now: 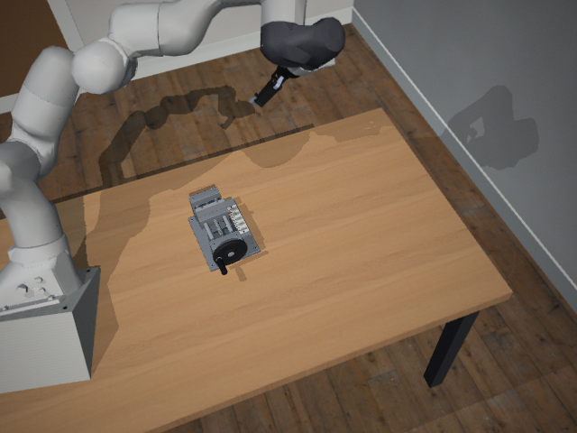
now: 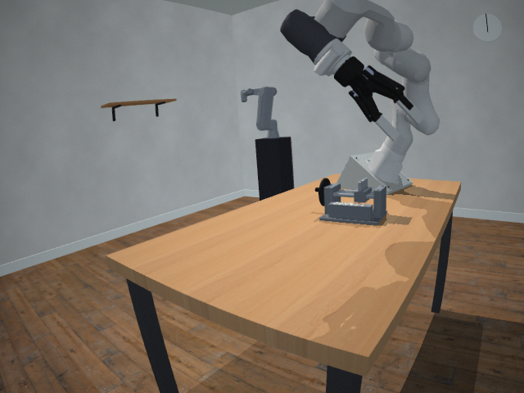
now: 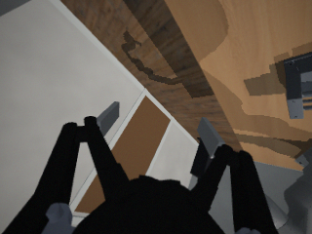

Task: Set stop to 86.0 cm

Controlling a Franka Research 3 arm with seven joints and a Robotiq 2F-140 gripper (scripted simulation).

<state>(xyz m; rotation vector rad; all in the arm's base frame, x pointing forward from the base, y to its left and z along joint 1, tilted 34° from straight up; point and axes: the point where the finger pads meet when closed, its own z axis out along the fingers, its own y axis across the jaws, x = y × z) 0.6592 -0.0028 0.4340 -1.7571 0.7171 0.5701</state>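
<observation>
Now: hand 350 mm to the left of the black handwheel, 300 mm past it and 230 mm above it. Round my hand: sliding stop block 260 mm behind, 210 mm below, 190 mm to the right.
</observation>
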